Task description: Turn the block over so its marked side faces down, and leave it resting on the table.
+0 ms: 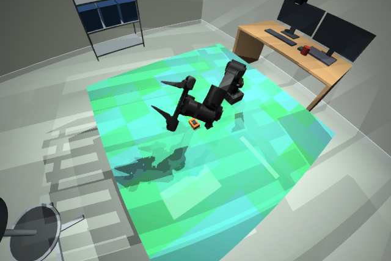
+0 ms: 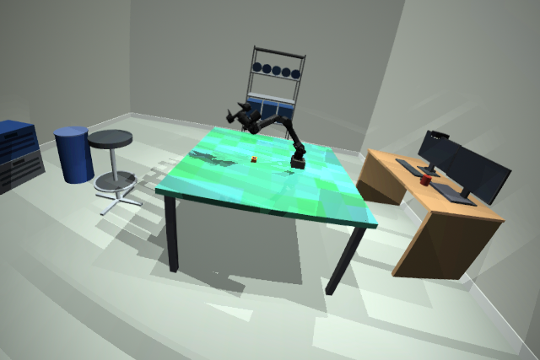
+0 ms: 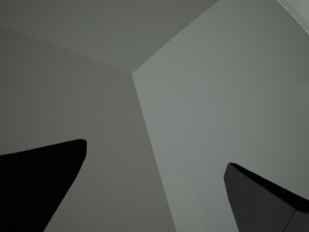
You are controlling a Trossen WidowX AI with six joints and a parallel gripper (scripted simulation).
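My gripper tip is 210 mm past the orange block, 20 mm to the left of it and 390 mm above it.
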